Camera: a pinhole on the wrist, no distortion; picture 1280 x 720 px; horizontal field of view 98.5 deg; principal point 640.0 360.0 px. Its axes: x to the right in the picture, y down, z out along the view. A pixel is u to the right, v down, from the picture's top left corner.
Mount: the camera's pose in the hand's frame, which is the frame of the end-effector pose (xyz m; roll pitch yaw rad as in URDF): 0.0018 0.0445 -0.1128 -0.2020 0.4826 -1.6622
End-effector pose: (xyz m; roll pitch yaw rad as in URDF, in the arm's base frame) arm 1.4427 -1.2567 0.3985 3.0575 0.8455 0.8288
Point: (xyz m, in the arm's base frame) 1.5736 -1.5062 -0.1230
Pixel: 85.8 637.4
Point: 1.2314 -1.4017 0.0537
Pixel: 506.5 355.8
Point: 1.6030 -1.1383 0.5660
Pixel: behind the camera
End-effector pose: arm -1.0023 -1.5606 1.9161 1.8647 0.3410 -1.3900
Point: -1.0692 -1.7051 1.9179
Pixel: 253.2 636.2
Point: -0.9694 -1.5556 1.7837
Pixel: 915.7 422.0
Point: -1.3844 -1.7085 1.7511
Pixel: 409.7 390.7
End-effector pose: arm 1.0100 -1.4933 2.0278 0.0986 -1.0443 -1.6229
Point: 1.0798 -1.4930 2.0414
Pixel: 165.3 282.1
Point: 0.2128 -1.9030 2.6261
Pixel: outside the picture
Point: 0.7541 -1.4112 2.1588
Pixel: 827.4 401.0
